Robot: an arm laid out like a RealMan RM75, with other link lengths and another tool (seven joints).
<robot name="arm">
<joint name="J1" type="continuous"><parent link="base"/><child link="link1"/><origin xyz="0 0 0.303" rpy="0 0 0"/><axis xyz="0 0 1"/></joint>
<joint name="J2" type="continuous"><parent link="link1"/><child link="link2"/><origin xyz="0 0 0" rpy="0 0 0"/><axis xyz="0 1 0"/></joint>
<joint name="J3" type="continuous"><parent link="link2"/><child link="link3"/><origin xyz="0 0 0.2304" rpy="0 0 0"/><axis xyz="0 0 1"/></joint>
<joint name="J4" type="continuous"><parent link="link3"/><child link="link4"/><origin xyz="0 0 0" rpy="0 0 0"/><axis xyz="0 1 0"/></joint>
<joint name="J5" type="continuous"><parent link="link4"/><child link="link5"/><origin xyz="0 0 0.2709" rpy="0 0 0"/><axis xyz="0 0 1"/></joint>
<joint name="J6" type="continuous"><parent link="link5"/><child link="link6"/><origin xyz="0 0 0" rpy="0 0 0"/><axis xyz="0 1 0"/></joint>
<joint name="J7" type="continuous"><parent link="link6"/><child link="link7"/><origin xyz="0 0 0.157" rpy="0 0 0"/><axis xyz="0 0 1"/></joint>
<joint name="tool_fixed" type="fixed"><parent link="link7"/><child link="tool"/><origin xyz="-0.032 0.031 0.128" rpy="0.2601 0 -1.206"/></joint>
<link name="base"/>
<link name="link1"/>
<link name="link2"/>
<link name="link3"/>
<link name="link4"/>
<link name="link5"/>
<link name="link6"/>
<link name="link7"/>
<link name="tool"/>
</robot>
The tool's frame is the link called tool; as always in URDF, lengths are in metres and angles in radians. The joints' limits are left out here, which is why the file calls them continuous.
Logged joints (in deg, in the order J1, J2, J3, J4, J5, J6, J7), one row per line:
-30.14 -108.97 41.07 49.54 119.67 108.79 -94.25
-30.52 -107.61 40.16 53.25 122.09 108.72 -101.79
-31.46 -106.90 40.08 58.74 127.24 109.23 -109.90
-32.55 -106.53 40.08 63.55 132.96 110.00 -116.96
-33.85 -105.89 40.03 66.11 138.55 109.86 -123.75
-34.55 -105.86 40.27 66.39 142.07 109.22 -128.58
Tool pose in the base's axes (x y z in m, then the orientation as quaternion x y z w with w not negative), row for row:
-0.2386 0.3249 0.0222 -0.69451 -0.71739 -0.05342 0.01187
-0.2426 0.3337 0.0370 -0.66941 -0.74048 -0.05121 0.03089
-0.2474 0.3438 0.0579 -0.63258 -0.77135 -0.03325 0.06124
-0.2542 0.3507 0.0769 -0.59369 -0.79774 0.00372 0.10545
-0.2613 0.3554 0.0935 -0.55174 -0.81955 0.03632 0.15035
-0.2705 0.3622 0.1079 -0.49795 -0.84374 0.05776 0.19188
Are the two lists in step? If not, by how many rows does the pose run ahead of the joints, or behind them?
The pose runs 1 row behind the joints: the pose in row i belongs to the joints in row i - 1.
